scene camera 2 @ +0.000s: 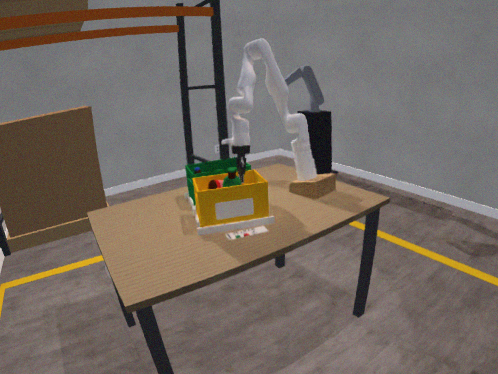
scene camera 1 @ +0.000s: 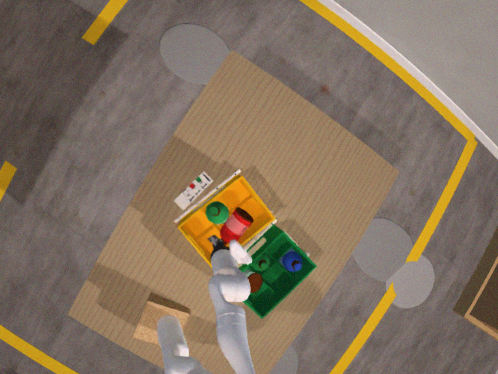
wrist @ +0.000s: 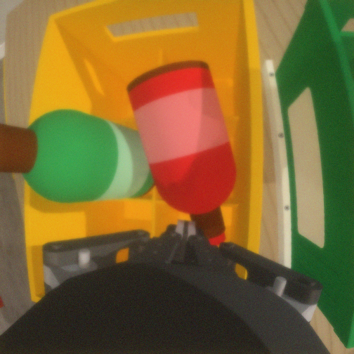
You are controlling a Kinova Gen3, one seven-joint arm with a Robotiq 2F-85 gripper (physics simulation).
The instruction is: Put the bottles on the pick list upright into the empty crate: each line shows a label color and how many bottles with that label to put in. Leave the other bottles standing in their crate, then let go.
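Pixels of known places: gripper, fingertip midpoint: (scene camera 2: 241, 183) (scene camera 1: 219, 241); arm's base, origin of the base link: (scene camera 2: 307, 178) (scene camera 1: 168, 325).
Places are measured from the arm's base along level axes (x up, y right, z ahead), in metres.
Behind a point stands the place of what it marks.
Observation:
A red bottle (scene camera 1: 237, 226) @(x 0.101, y 0.021, z 0.483 m) (wrist: 185, 125) with a pink label lies tipped in the yellow crate (scene camera 2: 205, 209) @(x 0.037, y -0.062, z 0.617 m) (wrist: 255, 100), its brown base raised and its neck pointing down. A green bottle (scene camera 1: 217, 212) @(x 0.176, y -0.069, z 0.498 m) (scene camera 2: 231, 181) @(x 0.128, y -0.090, z 0.508 m) (wrist: 70, 155) stands upright in the same crate. My gripper (scene camera 1: 215, 242) @(x 0.075, y -0.003, z 0.404 m) (scene camera 2: 242, 176) @(x 0.075, y -0.003, z 0.404 m) (wrist: 184, 231) is shut and empty over the crate; its fingertips are just left of the red bottle's neck in the wrist view. The green crate (scene camera 1: 264, 308) @(x 0.073, y 0.268, z 0.259 m) (wrist: 334, 200) holds a blue bottle (scene camera 1: 292, 261) @(x 0.063, y 0.270, z 0.463 m), a smaller green bottle (scene camera 1: 262, 263) @(x 0.098, y 0.163, z 0.411 m) and a brown-topped item (scene camera 1: 254, 282) @(x 0.086, y 0.178, z 0.335 m), partly hidden by the arm.
The pick list (scene camera 1: 186, 199) @(x -0.062, y -0.170, z 0.463 m) (scene camera 2: 246, 233) @(x -0.065, y -0.163, z 0.507 m) lies beside the yellow crate, with red and green marks; its numbers are too small to read. The two crates stand close together. The wooden block (scene camera 1: 147, 325) @(x 0.017, y -0.073, z -0.035 m) (scene camera 2: 326, 185) @(x -0.016, y -0.110, z -0.024 m) under the arm's base stands at the table's side.

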